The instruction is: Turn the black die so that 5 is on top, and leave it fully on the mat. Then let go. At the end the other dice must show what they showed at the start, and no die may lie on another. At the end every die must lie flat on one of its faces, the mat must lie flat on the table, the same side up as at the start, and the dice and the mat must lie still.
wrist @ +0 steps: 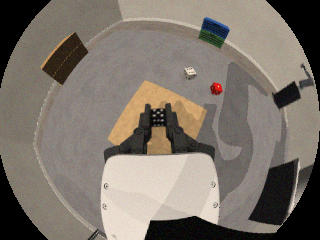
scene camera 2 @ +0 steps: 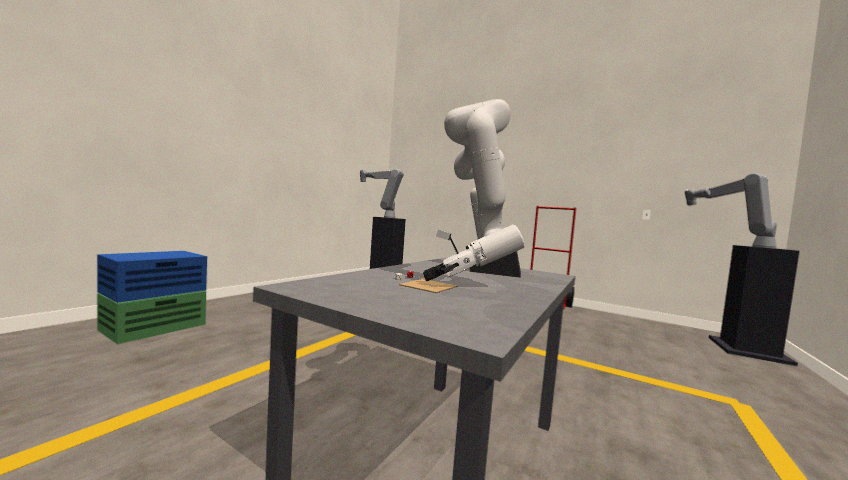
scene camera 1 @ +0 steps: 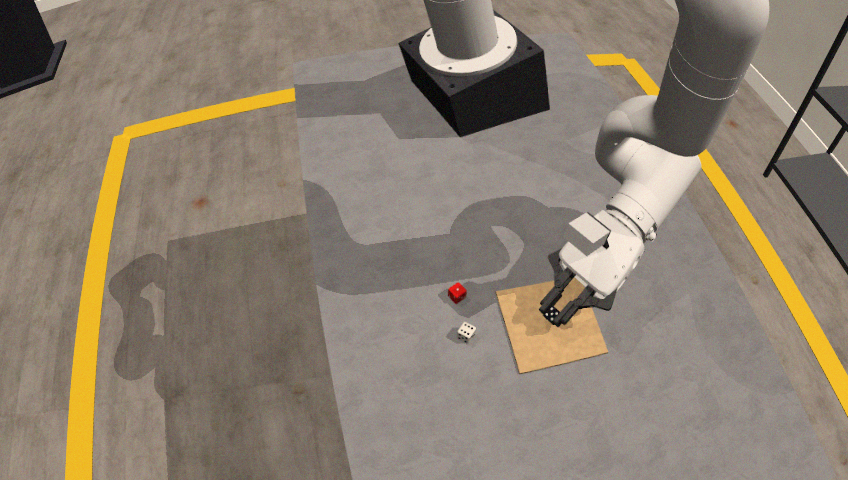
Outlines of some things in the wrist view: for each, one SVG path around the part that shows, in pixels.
My gripper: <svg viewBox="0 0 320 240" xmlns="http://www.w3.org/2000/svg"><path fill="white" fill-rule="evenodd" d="M104 150L105 167L101 183L101 214L108 240L269 240L275 234L244 232L217 225L220 196L218 177L214 165L215 148L207 144L198 143L184 133L184 129L178 124L176 112L172 112L171 103L165 104L166 138L171 142L172 154L147 154L147 143L152 138L151 104L145 104L144 113L140 113L138 127L134 129L130 137L120 145Z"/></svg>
A mat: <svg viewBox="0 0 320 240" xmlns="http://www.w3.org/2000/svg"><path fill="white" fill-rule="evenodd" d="M152 127L152 138L147 145L147 154L171 153L171 142L166 138L165 127ZM108 137L108 140L114 145L120 145L138 127L140 113L144 112L145 104L151 104L152 109L165 109L165 104L171 103L172 111L177 113L179 126L183 127L184 133L196 140L207 110L168 89L145 80L122 112Z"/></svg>
